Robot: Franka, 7 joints.
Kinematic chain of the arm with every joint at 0, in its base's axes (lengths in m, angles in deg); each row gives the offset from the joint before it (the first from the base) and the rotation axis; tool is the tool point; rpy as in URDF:
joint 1: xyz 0 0 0.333 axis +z
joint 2: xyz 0 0 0 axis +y
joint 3: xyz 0 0 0.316 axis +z
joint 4: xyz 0.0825 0 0 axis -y
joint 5: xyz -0.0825 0 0.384 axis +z
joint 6: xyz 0 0 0 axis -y
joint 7: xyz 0.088 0 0 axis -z
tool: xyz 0 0 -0.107 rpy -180 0 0
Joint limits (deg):
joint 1: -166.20..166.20
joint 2: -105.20..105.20
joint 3: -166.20..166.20
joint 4: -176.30..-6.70
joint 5: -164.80..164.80
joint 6: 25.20..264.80
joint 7: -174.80..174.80
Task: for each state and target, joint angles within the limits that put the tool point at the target. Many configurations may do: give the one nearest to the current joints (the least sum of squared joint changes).
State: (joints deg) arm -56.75 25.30 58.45 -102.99 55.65 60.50 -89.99
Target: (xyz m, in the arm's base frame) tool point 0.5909 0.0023 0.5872
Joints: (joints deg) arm -56.53 26.48 57.77 -85.36 61.70 71.22 -89.99
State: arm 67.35 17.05 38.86 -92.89 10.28 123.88 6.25
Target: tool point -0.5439 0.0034 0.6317
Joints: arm 106.19 -17.36 63.72 -99.29 12.95 104.48 6.25
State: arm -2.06 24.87 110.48 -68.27 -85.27 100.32 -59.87
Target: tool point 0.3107 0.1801 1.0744
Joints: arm -21.21 19.02 115.36 -31.66 -91.13 98.07 -59.87
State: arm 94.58 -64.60 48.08 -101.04 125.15 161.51 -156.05
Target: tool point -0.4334 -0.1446 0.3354
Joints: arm 114.50 -60.60 91.63 -139.21 131.99 162.59 -156.05
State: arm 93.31 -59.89 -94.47 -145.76 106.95 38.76 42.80
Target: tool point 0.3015 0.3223 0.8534
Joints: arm 123.13 -24.16 -66.45 -95.25 122.93 66.24 42.80
